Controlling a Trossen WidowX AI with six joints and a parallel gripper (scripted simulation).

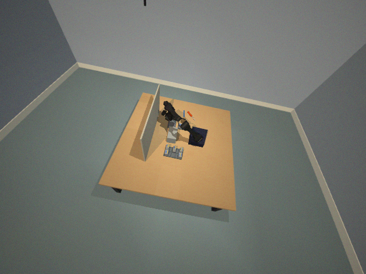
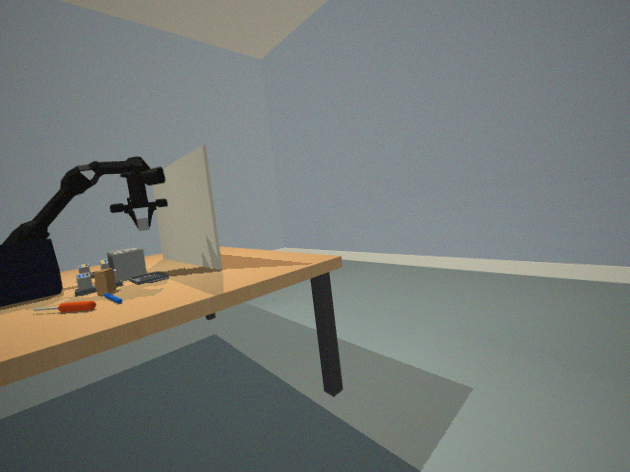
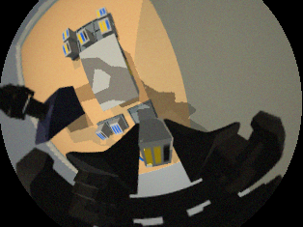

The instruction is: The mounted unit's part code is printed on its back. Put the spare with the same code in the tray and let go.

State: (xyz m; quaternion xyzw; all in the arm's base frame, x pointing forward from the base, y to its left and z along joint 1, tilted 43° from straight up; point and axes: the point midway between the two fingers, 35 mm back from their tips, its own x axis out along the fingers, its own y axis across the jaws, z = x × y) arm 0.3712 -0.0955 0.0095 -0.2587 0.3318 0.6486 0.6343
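Now: gripper tip 180 mm above the dark-rimmed flat tray, 90 mm to the left of it and 20 mm past it. Also, from my gripper tip: blue marker: 300 mm to the right, 180 mm below, 120 mm behind; beige panel: 150 mm ahead, 130 mm to the left, 40 mm above; mounted unit: 130 mm below, 100 mm to the left, 80 mm behind.
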